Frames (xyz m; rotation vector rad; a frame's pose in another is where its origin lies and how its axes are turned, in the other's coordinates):
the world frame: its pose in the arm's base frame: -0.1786 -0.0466 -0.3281 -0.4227 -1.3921 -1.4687
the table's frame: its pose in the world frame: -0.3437 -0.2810 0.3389 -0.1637 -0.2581 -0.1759
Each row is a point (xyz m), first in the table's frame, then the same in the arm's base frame.
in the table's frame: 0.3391 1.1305 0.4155
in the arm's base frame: 0.2246 0.6681 0.3745
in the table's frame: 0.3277 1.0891 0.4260
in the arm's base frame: 0.1984 0.6813 0.3414
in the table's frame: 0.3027 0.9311 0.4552
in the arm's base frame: 0.0881 0.7173 0.2275
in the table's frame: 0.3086 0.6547 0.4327
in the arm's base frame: -0.1276 0.6985 0.0542
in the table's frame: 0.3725 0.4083 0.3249
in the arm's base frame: -0.3467 0.5843 -0.0698
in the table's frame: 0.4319 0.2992 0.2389
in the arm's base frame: -0.4588 0.4902 -0.1072
